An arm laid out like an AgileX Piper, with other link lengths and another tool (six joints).
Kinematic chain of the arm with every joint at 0, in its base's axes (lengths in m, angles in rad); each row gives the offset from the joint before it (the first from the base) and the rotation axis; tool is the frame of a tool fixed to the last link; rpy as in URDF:
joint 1: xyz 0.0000 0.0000 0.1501 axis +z
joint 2: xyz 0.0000 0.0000 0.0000 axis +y
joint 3: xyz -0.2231 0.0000 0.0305 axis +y
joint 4: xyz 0.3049 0.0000 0.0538 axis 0.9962 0 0.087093
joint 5: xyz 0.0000 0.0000 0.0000 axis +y
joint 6: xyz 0.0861 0.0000 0.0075 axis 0.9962 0 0.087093
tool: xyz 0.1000 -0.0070 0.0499 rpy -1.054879 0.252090 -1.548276
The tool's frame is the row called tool.
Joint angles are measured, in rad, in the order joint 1, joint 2, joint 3, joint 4, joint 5, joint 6. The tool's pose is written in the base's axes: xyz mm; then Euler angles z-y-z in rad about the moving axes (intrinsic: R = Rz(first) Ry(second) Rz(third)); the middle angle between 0 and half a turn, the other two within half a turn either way. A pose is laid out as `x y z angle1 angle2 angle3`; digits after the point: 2 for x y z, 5 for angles.
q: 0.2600, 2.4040, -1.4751, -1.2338, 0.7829, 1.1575
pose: 520.32 0.40 -43.01 -0.59904 1.97242 -2.10096
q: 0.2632, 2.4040, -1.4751, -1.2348, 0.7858, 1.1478
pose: 520.28 1.96 -42.94 -0.59423 1.97304 -2.11104
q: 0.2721, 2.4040, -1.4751, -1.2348, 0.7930, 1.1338
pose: 519.80 5.91 -42.78 -0.58667 1.97377 -2.12725
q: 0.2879, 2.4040, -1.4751, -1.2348, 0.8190, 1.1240
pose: 517.70 10.26 -41.29 -0.59129 1.96751 -2.15467
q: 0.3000, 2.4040, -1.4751, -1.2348, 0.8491, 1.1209
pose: 515.19 11.84 -39.27 -0.60566 1.95795 -2.17980
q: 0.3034, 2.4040, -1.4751, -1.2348, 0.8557, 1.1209
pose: 514.62 12.55 -38.80 -0.60827 1.95563 -2.18474
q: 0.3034, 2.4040, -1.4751, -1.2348, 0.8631, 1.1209
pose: 514.02 11.39 -38.26 -0.61499 1.95299 -2.19025
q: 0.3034, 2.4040, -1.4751, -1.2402, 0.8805, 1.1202
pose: 513.17 8.84 -36.46 -0.62726 1.94392 -2.20596
